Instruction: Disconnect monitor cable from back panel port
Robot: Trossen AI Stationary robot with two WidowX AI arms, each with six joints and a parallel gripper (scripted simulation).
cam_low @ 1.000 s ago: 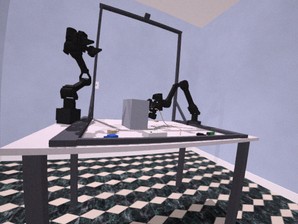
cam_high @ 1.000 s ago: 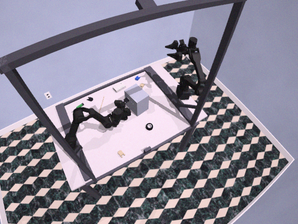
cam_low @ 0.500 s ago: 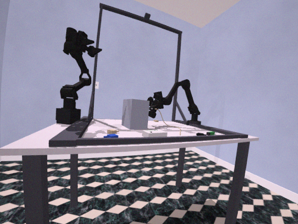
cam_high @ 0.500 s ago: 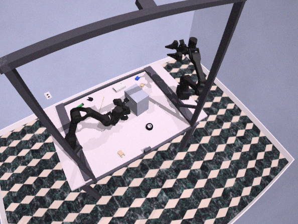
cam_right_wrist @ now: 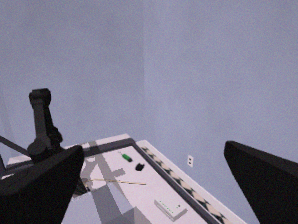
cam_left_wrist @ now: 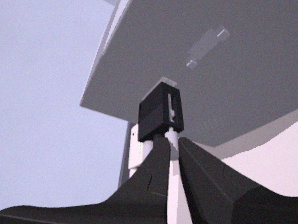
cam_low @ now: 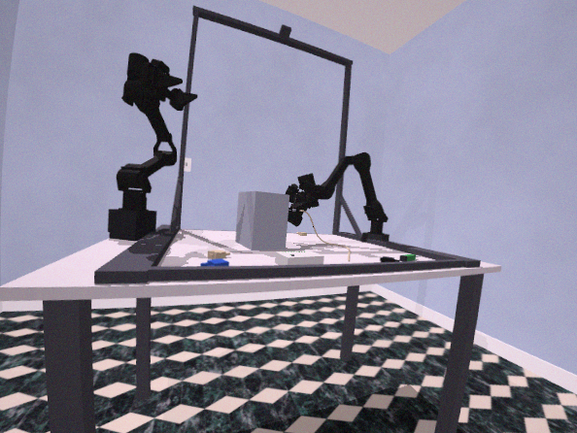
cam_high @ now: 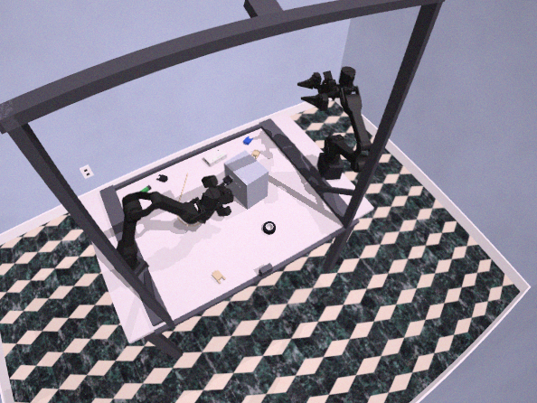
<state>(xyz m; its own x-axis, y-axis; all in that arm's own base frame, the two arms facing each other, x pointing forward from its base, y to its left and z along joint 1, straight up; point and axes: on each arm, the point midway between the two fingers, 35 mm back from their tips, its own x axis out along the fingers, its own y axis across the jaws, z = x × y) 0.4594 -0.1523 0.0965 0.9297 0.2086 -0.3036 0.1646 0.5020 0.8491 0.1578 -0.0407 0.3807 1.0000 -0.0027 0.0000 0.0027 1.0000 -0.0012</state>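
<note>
Right now the grey box is 14 cm to the right of my left hand, 5 cm below it and 3 cm ahead of it.
</note>
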